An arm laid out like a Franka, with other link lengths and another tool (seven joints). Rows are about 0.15 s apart.
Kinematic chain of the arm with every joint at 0, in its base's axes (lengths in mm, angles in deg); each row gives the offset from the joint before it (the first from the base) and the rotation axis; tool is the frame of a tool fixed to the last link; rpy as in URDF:
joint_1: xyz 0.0 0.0 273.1 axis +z
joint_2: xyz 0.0 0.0 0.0 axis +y
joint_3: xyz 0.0 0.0 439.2 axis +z
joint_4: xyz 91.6 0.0 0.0 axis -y
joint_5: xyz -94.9 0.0 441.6 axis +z
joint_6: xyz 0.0 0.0 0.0 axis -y
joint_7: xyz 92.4 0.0 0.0 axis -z
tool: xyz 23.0 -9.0 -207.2 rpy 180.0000 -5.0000 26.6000
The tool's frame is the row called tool.
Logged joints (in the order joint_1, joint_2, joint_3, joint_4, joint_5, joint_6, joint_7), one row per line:
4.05 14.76 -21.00 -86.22 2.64 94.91 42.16
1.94 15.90 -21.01 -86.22 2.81 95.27 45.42
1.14 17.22 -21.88 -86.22 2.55 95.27 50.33
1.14 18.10 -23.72 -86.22 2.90 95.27 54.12
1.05 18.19 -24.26 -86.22 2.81 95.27 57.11
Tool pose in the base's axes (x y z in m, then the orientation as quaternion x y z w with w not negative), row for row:
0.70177 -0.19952 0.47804 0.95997 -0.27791 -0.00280 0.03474
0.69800 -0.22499 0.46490 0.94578 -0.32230 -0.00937 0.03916
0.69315 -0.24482 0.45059 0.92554 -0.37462 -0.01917 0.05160
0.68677 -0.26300 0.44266 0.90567 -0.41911 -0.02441 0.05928
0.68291 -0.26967 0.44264 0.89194 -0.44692 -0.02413 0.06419
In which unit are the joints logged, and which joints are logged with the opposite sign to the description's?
The joints are logged in degrees. Opposite sign: none.
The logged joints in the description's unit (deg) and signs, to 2 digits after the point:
4.05 14.76 -21.00 -86.22 2.64 94.91 42.16
1.94 15.90 -21.01 -86.22 2.81 95.27 45.42
1.14 17.22 -21.88 -86.22 2.55 95.27 50.33
1.14 18.10 -23.72 -86.22 2.90 95.27 54.12
1.05 18.19 -24.26 -86.22 2.81 95.27 57.11

